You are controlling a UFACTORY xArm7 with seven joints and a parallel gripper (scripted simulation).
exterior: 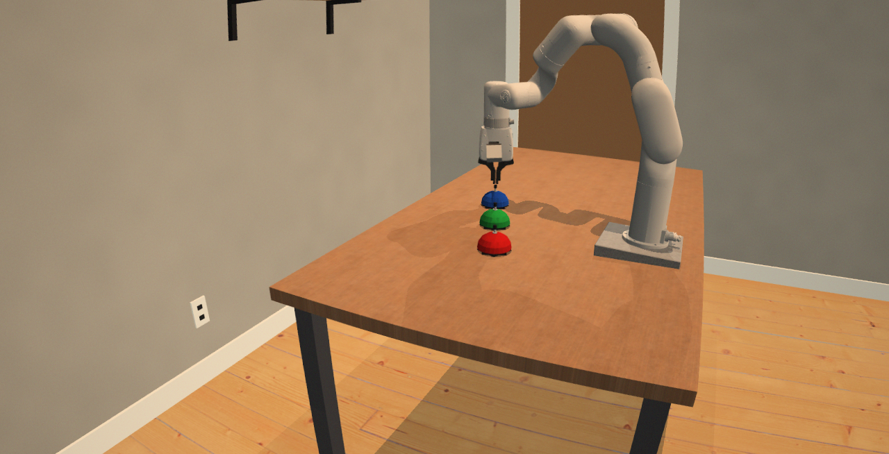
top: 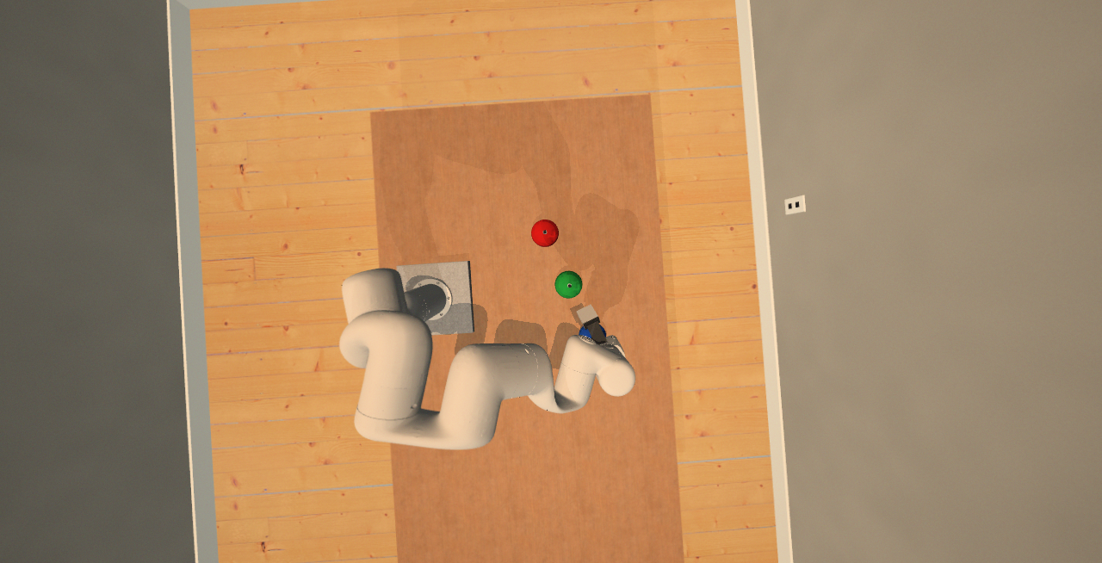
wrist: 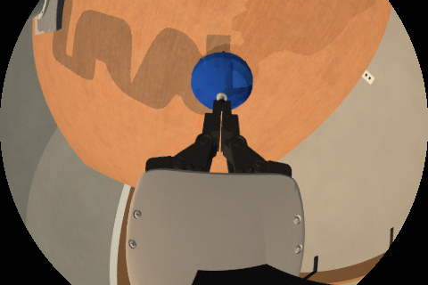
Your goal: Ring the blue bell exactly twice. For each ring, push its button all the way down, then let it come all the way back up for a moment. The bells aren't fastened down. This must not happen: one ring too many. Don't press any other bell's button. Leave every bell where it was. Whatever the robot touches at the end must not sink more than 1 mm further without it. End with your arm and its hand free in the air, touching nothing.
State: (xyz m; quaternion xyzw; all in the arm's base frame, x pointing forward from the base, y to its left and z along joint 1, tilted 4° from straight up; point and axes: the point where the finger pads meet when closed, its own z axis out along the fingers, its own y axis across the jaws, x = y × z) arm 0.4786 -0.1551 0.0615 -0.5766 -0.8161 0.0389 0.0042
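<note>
My gripper is now 50 mm above the blue bell. Round my hand: red bell (330 mm to the left, 120 mm behind, 50 mm below); green bell (160 mm to the left, 60 mm behind, 50 mm below).
</note>
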